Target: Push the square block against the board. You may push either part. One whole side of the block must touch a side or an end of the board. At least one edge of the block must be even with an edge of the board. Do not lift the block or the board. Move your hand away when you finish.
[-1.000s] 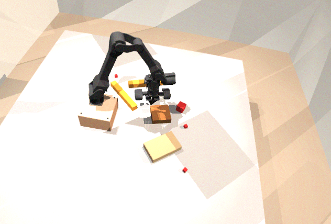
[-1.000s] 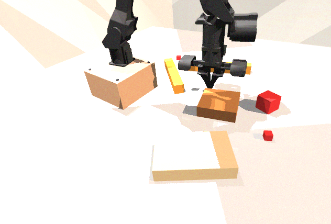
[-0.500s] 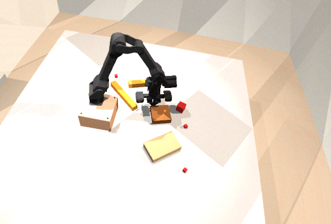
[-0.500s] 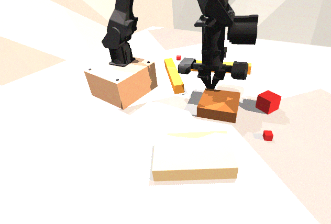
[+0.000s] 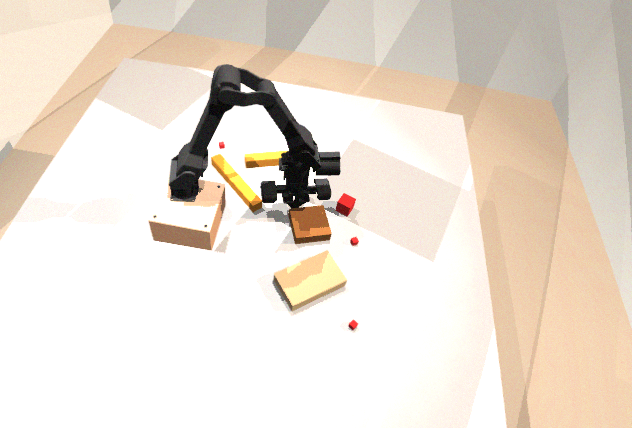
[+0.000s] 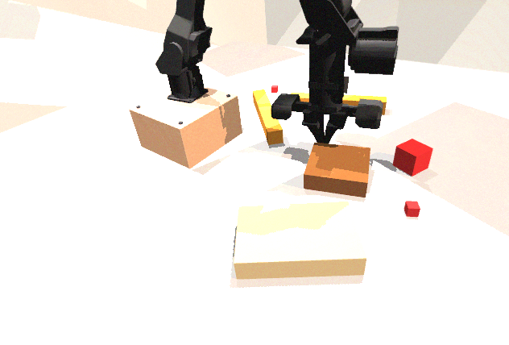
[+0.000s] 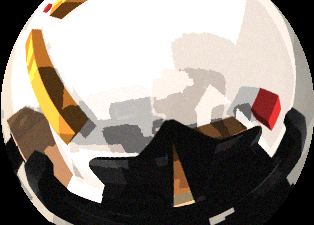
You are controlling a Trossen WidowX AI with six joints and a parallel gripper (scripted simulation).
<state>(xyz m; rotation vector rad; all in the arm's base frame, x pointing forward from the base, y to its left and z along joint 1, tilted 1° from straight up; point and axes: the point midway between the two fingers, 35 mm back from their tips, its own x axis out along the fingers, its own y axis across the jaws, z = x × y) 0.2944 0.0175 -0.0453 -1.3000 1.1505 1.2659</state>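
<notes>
My gripper tip is now 150 mm short of the red cube, 10 mm to the right of it and 10 mm below it. From my gripper tip the other things lie so: square block: 60 mm to the right, 40 mm ahead, 10 mm above; pale yellow slab: 230 mm to the right, 30 mm ahead, 10 mm above.
</notes>
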